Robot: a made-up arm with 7 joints.
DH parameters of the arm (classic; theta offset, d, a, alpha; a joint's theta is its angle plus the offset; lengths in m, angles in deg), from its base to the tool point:
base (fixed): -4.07 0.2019 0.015 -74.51
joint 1: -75.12 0.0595 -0.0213 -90
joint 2: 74 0.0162 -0.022 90
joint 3: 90 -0.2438 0.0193 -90
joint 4: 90 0.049 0.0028 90
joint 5: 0 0.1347 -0.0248 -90
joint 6: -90 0.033 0.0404 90
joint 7: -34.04 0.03 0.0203 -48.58
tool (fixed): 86.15 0.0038 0 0
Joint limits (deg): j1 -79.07..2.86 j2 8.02..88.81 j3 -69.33..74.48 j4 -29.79..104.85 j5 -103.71..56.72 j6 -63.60..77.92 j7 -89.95..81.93
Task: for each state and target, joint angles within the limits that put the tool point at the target. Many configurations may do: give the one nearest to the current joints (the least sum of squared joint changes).
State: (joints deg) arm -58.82 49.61 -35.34 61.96 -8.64 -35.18 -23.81
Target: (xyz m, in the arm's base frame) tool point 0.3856 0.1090 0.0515
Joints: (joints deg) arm -50.95 30.23 -46.40 57.42 -3.58 -35.76 -24.30
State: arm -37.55 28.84 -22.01 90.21 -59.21 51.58 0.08
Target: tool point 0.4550 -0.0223 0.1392
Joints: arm -75.74 8.02 -34.96 45.79 -59.78 57.20 -6.85
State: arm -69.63 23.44 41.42 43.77 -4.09 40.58 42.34
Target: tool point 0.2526 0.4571 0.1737
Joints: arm -60.77 53.46 45.98 63.14 -9.14 36.72 43.43
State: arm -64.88 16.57 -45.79 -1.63 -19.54 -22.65 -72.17
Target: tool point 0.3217 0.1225 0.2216
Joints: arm -54.66 34.34 -26.89 4.39 -26.25 -24.97 -73.80
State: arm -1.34 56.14 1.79 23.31 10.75 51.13 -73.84
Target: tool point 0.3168 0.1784 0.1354
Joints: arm -35.89 41.26 -15.24 0.49 13.23 43.87 -74.50
